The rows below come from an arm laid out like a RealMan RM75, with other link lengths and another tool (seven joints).
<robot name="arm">
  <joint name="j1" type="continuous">
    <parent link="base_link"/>
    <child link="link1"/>
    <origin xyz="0 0 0.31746" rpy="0 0 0"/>
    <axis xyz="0 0 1"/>
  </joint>
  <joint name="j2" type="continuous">
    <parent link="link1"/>
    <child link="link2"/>
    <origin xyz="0 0 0" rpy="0 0 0"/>
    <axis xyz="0 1 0"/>
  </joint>
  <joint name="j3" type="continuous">
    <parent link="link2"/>
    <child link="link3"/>
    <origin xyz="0 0 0.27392" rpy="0 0 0"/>
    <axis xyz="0 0 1"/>
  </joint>
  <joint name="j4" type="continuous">
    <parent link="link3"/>
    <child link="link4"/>
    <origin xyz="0 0 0" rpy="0 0 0"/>
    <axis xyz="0 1 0"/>
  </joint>
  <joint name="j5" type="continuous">
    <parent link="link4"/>
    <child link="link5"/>
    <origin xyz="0 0 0.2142" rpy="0 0 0"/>
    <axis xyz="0 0 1"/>
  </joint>
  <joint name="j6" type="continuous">
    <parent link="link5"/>
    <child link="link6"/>
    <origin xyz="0 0 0" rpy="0 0 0"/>
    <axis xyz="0 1 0"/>
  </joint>
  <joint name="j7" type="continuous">
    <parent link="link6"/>
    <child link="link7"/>
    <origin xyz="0 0 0.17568" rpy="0 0 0"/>
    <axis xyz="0 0 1"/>
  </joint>
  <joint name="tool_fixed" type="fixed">
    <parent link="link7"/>
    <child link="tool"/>
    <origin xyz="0.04 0.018 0.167" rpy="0 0.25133 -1.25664"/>
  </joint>
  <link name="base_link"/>
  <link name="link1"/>
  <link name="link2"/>
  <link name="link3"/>
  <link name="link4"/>
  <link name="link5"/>
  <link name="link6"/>
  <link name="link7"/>
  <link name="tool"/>
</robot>
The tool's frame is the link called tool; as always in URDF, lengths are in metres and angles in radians. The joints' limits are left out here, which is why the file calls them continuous.
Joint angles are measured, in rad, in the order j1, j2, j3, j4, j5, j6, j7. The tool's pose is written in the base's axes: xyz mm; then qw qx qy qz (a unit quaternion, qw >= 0). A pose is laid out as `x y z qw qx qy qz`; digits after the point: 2 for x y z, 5 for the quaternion.
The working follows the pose.
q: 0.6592 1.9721 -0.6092 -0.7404 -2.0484 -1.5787 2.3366
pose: 175.25 434.97 -49.09 0.21476 -0.97515 0.00386 0.05425
Where each joint sits with the arm in this pose, in the base's axes (m; each line is computed from the numbers above, not from the rounded line before):
j1: 0.0000 0.0000 0.3175
j2: 0.0000 0.0000 0.3175
j3: 0.1993 0.1544 0.2105
j4: 0.1993 0.1544 0.2105
j5: 0.3003 0.3373 0.2578
j6: 0.3003 0.3373 0.2578
j7: 0.2392 0.4080 0.1090
the tool: 0.1752 0.4350 -0.0491

